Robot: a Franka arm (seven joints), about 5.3 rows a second.
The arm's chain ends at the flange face. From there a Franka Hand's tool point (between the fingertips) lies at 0.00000 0.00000 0.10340 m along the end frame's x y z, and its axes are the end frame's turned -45 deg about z.
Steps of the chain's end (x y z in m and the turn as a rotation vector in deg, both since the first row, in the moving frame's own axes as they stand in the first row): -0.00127 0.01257 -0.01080 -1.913 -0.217 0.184; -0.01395 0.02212 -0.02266 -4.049 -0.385 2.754; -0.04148 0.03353 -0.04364 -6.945 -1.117 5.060; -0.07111 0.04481 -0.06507 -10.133 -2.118 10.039; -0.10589 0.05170 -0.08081 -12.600 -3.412 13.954
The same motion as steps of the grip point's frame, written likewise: -0.01251 0.01015 -0.01086 -1.199 -1.506 0.184; -0.03127 0.01031 -0.02292 -2.591 -3.135 2.754; -0.06362 0.00133 -0.04442 -4.121 -5.701 5.060; -0.09833 -0.00984 -0.06675 -5.667 -8.663 10.039; -0.13290 -0.02927 -0.08347 -6.497 -11.322 13.954
